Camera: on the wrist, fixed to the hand. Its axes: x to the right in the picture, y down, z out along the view.
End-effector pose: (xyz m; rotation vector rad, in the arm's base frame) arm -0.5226 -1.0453 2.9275 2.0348 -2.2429 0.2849
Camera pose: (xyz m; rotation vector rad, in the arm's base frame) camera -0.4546 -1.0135 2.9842 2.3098 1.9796 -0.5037
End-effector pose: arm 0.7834 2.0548 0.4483 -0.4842 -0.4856 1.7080
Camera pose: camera 0.8765 2.0441 0.4404 0.6057 -0.7064 -1.2729
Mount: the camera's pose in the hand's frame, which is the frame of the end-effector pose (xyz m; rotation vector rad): -0.0267 -0.0687 -0.0584 -0.1316 -0.3915 -3.0864
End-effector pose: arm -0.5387 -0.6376 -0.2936 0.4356 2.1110 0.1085
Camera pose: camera -0.5923 -0.7056 -0.2569 -2.4668 0.3617 -1.2903
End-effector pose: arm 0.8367 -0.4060 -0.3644 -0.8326 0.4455 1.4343
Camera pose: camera 0.9122 -0.4620 -0.3674 -0.3365 -1.0697 -1.3305
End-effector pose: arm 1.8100 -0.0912 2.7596 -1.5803 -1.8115 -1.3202
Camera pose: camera 1.7383 -0.1488 2.7397 -1.3287 1.3465 0.3739
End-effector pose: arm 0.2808 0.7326 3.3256 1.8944 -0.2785 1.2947
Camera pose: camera 0.2688 0.8126 3.2776 0.3985 1.5971 -1.1727
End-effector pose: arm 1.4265 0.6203 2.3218 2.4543 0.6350 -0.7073
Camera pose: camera 1.3889 0.6987 2.3576 0.7383 -2.4687 1.0051
